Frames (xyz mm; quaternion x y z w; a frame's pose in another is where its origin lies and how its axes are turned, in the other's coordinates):
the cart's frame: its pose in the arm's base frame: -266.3 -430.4 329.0 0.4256 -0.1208 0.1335 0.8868
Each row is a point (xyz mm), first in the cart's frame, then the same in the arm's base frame.
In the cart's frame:
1: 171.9 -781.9 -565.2
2: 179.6 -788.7 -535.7
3: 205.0 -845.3 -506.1
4: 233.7 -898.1 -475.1
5: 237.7 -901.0 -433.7
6: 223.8 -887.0 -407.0
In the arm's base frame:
1: 216.9 -433.2 -523.6
2: 223.4 -459.5 -508.0
3: 263.4 -513.5 -522.6
4: 305.1 -565.9 -532.5
5: 305.6 -599.6 -508.1
6: 285.2 -614.1 -486.2

